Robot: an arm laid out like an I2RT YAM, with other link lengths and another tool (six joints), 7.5 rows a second.
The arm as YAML. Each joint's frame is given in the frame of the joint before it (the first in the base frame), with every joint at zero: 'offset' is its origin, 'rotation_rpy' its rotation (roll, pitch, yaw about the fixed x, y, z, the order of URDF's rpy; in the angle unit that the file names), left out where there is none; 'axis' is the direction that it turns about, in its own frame. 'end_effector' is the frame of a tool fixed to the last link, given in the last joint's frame.
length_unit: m
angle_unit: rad
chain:
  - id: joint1
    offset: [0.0, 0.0, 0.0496]
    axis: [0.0, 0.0, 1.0]
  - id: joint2
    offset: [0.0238, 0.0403, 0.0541]
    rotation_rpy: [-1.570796, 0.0, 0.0]
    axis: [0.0, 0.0, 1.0]
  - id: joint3
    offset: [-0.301, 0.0, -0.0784]
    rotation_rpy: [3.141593, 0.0, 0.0]
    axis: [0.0, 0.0, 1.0]
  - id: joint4
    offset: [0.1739, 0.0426, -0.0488]
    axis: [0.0, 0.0, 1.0]
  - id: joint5
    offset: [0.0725, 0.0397, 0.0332]
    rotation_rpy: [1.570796, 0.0, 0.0]
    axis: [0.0, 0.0, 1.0]
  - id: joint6
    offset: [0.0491, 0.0, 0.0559]
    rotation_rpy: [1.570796, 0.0, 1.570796]
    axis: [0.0, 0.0, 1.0]
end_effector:
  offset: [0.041, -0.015, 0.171]
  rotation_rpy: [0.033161, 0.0, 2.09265]
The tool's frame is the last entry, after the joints.
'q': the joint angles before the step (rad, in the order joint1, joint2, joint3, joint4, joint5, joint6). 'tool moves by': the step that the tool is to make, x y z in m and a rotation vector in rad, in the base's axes. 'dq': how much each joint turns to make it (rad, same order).
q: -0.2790 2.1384 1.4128 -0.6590 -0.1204 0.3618
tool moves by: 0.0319 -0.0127 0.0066 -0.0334 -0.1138 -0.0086
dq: -0.0080 -0.0001 -0.0003 0.1189 0.0004 0.0005
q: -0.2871 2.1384 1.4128 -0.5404 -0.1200 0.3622
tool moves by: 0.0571 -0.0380 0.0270 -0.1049 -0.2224 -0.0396
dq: -0.0245 -0.0001 0.0012 0.2420 0.0377 -0.0005
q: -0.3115 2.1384 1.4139 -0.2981 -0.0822 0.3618
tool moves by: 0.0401 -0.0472 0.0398 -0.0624 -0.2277 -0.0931
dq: -0.0570 -0.0005 0.0019 0.2361 0.0091 0.0392
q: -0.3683 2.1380 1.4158 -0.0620 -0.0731 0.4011
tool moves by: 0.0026 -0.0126 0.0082 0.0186 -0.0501 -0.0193
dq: -0.0344 -0.0026 0.0016 0.0367 -0.0359 0.0157
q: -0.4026 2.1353 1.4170 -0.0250 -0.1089 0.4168
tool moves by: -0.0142 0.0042 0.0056 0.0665 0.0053 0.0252
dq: -0.0398 -0.0396 0.0008 -0.0729 -0.0874 -0.0023
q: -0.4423 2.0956 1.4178 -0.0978 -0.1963 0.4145
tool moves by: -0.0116 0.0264 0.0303 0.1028 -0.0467 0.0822
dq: -0.0335 -0.0954 0.0000 -0.0993 -0.1616 -0.0007
